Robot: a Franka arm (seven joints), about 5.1 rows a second.
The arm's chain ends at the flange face. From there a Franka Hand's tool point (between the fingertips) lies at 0.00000 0.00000 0.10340 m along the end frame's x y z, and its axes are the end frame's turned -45 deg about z.
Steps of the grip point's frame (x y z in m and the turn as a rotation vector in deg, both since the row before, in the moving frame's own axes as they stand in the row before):
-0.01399, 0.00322, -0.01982, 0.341, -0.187, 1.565
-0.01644, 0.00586, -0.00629, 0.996, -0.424, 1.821
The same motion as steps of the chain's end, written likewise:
-0.00694, 0.01238, -0.01982, 0.109, -0.373, 1.565
-0.00568, 0.01653, -0.00627, 0.404, -1.004, 1.821

